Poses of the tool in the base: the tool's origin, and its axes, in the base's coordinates. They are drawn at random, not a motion.
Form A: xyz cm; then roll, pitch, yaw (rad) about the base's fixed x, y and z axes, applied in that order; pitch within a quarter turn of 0, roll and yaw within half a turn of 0.
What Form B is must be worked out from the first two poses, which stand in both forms.
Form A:
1: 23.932 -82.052 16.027 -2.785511 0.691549 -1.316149
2: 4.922 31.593 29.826 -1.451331 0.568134 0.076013
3: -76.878 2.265 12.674 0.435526 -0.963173 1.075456
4: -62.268 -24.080 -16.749 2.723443 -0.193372 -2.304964
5: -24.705 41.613 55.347 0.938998 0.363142 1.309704
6: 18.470 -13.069 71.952 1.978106 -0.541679 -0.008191
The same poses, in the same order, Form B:
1: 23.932 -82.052 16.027 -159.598 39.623 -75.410
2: 4.922 31.593 29.826 -83.155 32.552 4.355
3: -76.878 2.265 12.674 24.954 -55.186 61.619
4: -62.268 -24.080 -16.749 156.042 -11.079 -132.065
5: -24.705 41.613 55.347 53.801 20.807 75.041
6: 18.470 -13.069 71.952 113.337 -31.036 -0.469
